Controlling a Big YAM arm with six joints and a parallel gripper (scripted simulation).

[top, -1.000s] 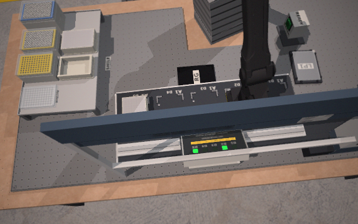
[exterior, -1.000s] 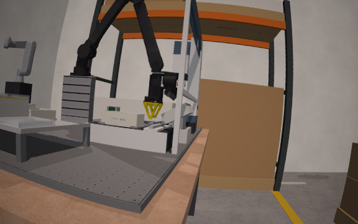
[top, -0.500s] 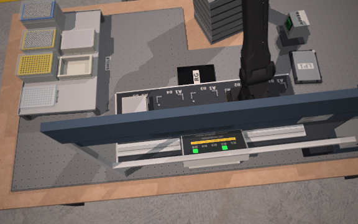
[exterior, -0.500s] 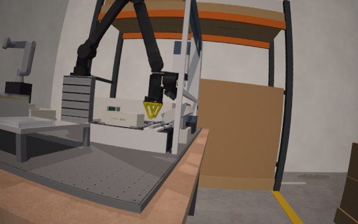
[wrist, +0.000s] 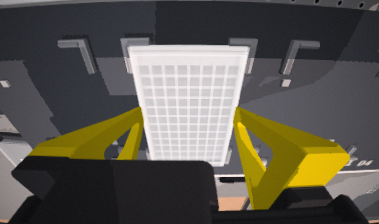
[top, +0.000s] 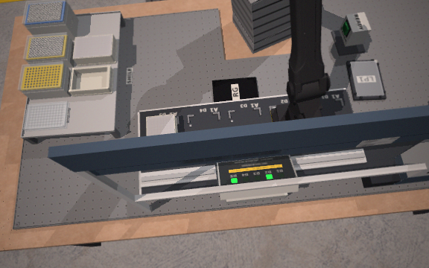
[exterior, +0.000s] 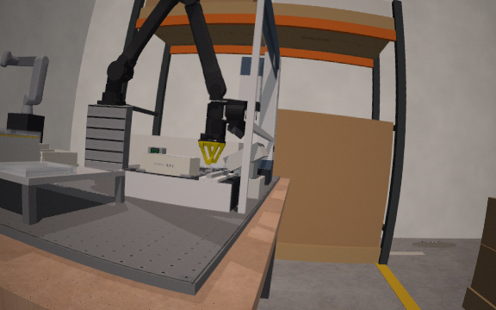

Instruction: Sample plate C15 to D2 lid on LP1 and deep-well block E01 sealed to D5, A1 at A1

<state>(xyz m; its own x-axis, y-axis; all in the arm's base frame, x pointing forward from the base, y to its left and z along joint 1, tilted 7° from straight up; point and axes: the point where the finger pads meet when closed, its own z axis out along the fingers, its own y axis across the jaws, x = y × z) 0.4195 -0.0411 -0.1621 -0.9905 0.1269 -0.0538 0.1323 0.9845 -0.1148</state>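
My gripper is now 10 mm past the sample plate C15 and 10 mm above it. The rest, counted from my hand: clear plate lid (120 mm behind, 310 mm to the left, 60 mm below); then lid park LP1 (120 mm behind, 310 mm to the left, 70 mm below); then black regrip nest RG (190 mm behind, 120 mm to the right, 70 mm below).
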